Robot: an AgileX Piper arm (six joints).
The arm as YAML. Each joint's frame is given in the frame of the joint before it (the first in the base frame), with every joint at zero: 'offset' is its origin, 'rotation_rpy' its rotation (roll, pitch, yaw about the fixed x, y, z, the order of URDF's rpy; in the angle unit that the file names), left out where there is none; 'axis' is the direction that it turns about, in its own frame. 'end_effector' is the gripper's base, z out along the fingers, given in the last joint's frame.
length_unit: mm
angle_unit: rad
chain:
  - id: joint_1
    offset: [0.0, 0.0, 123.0]
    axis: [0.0, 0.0, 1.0]
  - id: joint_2
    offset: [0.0, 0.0, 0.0]
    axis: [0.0, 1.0, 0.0]
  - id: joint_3
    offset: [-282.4, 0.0, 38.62]
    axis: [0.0, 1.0, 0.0]
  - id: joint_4
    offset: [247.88, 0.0, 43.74]
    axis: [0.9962, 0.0, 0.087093]
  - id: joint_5
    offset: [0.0, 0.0, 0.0]
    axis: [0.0, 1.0, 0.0]
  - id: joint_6
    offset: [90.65, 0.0, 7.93]
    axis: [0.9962, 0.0, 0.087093]
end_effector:
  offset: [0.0, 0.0, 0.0]
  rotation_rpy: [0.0, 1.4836, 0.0]
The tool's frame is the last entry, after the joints.
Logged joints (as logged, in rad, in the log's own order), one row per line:
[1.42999 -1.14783 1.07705 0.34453 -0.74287 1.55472]
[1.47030 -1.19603 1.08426 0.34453 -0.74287 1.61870]
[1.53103 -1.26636 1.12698 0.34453 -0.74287 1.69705]
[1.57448 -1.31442 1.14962 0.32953 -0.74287 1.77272]
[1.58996 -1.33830 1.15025 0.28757 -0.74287 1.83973]
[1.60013 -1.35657 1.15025 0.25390 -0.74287 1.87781]
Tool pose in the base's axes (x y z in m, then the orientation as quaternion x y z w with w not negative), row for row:
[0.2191 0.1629 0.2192 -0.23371 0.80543 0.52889 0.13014]
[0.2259 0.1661 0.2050 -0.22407 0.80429 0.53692 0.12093]
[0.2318 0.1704 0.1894 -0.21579 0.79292 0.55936 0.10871]
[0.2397 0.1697 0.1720 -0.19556 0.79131 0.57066 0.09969]
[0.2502 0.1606 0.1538 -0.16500 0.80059 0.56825 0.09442]
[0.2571 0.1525 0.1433 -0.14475 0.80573 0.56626 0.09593]
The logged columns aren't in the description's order. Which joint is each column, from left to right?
Columns, left to right: joint_4, joint_6, joint_5, joint_1, joint_3, joint_2.
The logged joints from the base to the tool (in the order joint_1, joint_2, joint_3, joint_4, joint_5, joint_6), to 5 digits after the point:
[0.34453 1.55472 -0.74287 1.42999 1.07705 -1.14783]
[0.34453 1.61870 -0.74287 1.47030 1.08426 -1.19603]
[0.34453 1.69705 -0.74287 1.53103 1.12698 -1.26636]
[0.32953 1.77272 -0.74287 1.57448 1.14962 -1.31442]
[0.28757 1.83973 -0.74287 1.58996 1.15025 -1.33830]
[0.25390 1.87781 -0.74287 1.60013 1.15025 -1.35657]

